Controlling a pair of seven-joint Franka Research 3 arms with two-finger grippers.
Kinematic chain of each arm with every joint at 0, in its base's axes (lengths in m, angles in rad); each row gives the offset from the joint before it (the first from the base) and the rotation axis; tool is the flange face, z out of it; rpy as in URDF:
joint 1: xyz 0 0 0.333 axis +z
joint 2: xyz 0 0 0 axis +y
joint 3: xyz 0 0 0.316 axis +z
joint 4: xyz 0.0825 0 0 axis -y
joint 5: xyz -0.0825 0 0.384 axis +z
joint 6: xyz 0 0 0 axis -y
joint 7: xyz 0.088 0 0 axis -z
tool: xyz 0 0 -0.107 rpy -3.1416 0 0
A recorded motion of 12 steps. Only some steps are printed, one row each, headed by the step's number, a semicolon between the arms.
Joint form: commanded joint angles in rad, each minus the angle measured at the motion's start. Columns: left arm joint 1, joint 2, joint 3, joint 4, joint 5, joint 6, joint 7; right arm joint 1, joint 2, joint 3, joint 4, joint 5, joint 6, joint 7.
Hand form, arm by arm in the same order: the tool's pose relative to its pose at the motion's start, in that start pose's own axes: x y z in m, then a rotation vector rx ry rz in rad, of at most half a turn. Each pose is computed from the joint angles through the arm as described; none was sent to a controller.
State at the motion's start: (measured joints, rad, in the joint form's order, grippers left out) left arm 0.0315 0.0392 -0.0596 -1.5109 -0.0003 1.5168 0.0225; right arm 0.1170 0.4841 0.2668 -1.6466 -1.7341 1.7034 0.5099
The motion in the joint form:
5: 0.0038 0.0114 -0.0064 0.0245 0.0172 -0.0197 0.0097; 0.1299 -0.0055 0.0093 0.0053 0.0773 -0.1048 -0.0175
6: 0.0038 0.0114 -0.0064 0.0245 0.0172 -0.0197 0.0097; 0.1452 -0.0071 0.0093 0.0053 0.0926 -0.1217 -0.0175
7: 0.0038 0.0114 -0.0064 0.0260 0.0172 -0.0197 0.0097; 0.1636 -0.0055 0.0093 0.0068 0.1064 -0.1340 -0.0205
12: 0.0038 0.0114 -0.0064 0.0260 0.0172 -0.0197 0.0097; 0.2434 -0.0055 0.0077 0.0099 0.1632 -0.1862 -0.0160
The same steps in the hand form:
5: 0.0015 -0.0008 -0.0034 0.0161 -0.0070 0.0111; 0.0136 0.0012 -0.0811 0.0141 0.0090 -0.0074
6: 0.0015 -0.0008 -0.0034 0.0161 -0.0070 0.0111; 0.0134 0.0012 -0.0898 0.0186 0.0022 -0.0067
7: 0.0015 -0.0008 -0.0041 0.0161 -0.0055 0.0111; 0.0145 -0.0004 -0.1008 0.0247 0.0030 -0.0110
12: 0.0015 -0.0008 -0.0041 0.0161 -0.0055 0.0111; 0.0158 -0.0044 -0.1482 0.0463 0.0080 -0.0120

